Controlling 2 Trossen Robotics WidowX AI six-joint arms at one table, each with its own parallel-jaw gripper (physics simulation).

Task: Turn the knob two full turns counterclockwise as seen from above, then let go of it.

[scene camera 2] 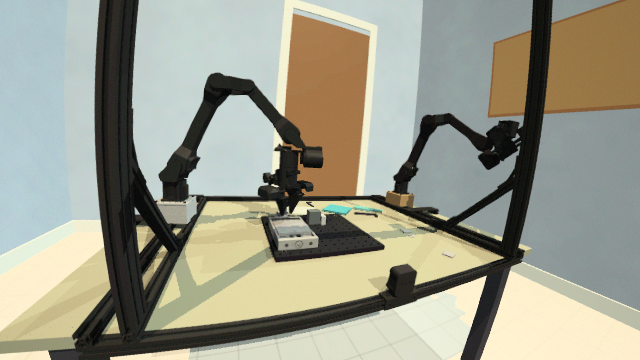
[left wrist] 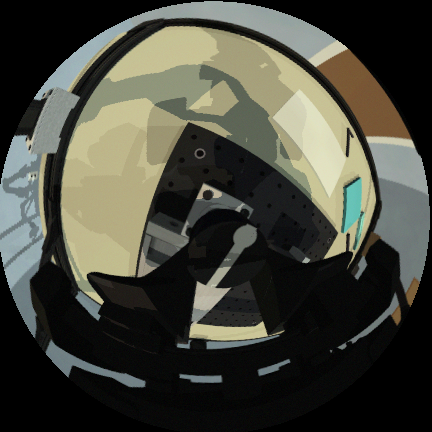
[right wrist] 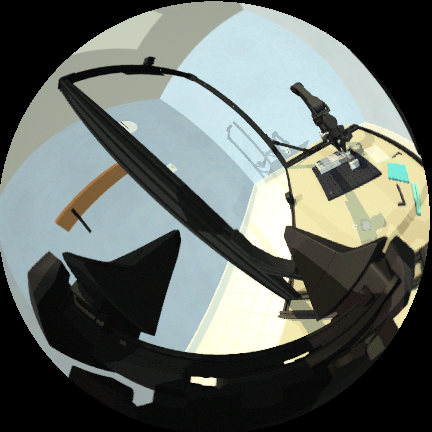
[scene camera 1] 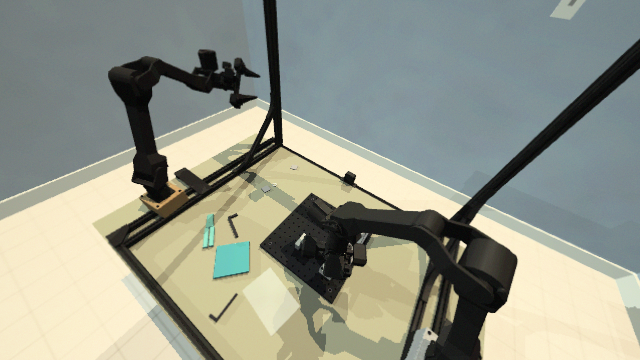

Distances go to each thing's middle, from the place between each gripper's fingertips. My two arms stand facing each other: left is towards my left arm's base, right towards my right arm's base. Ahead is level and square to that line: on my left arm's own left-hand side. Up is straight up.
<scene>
The knob point(left wrist: 225, 249) lies 4 cm above my left hand, 1 cm to the left of it and 1 cm ahead of it. Round my left hand: grey fixture point(scene camera 2: 289, 233): 10 cm behind, 2 cm to the left, 2 cm below; sheet point(scene camera 1: 273, 303): 17 cm ahead, 11 cm to the right, 4 cm below.
The grey fixture is 57 cm to the left of my right hand, 30 cm below it and 29 cm ahead of it. Round my right hand: knob (56 cm to the left, 40 cm ahead, 24 cm below); sheet (55 cm ahead, 45 cm to the left, 32 cm below).
</scene>
